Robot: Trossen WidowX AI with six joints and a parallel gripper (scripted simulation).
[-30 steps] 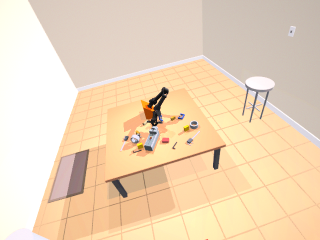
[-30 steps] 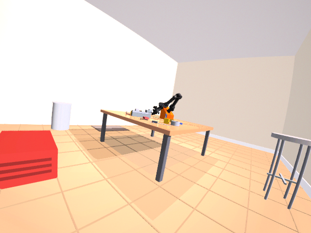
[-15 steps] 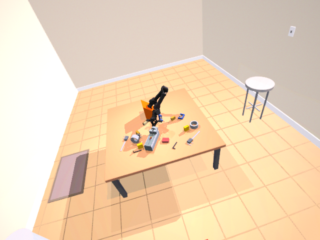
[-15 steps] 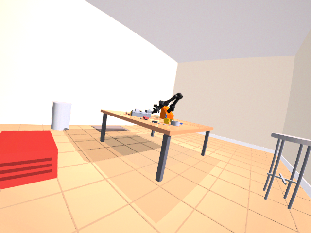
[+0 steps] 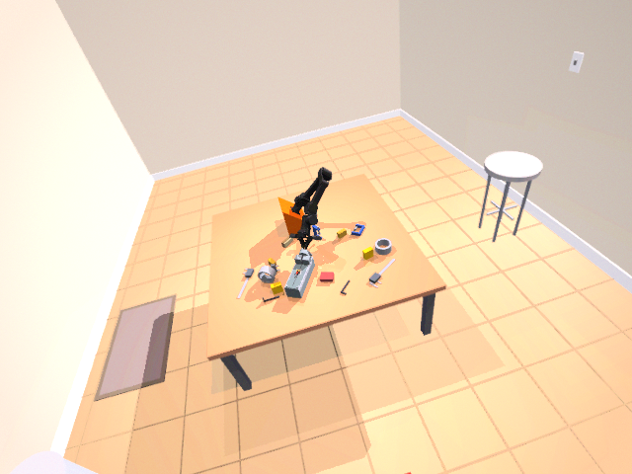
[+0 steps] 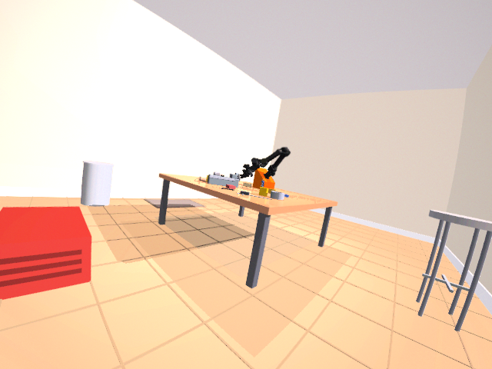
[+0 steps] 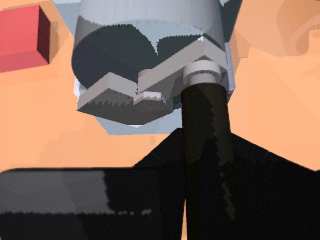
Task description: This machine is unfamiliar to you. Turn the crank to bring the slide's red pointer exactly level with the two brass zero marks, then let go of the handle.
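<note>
Now: gripper tip 170 mm short of the red pointer and 70 mm to the left of it. From my gripper tip the other things lie so: dark crank handle: 30 mm above, 10 mm to the left, 10 mm behind; then red block: 190 mm ahead, 90 mm to the left, 70 mm below.
</note>
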